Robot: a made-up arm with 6 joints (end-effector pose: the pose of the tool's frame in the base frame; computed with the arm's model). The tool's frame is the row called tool.
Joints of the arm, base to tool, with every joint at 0 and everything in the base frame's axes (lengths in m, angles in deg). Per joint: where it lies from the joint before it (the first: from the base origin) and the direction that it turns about. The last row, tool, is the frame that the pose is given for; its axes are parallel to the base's.
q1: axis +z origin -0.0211 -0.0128 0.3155
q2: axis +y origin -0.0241 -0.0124 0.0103
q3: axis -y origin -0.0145 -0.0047 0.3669
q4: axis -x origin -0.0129 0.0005 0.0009
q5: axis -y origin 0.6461 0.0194 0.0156
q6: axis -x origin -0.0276 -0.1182 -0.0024
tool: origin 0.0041 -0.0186 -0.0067
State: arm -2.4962 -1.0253 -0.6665 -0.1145 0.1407 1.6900
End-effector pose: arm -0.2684 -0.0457 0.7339 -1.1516 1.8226 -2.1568
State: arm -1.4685 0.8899 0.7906 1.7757 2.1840 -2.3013
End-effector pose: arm 0.0752 -0.9206 0.5825 0.8463 0.4366 0.6308
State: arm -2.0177 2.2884 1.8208 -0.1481 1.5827 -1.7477
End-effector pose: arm -0.4756 -0.7218 -0.2166 0.0730 -1.8132 -0.5624
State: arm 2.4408 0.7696 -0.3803 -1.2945 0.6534 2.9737
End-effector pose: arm -0.2981 0.2807 0.0116 -2.2306 -1.6510 1.4553
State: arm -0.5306 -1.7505 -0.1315 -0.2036 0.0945 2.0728
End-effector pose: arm -0.4450 0.1009 0.8529 -1.7171 -0.8033 -1.9169
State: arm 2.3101 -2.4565 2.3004 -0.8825 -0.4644 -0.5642
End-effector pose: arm 0.2487 -0.1680 -0.5745 -0.9855 1.7141 0.4040
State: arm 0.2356 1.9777 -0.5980 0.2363 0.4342 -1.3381
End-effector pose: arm -0.1896 -0.1703 -0.1473 0.4952 1.9608 -1.0005
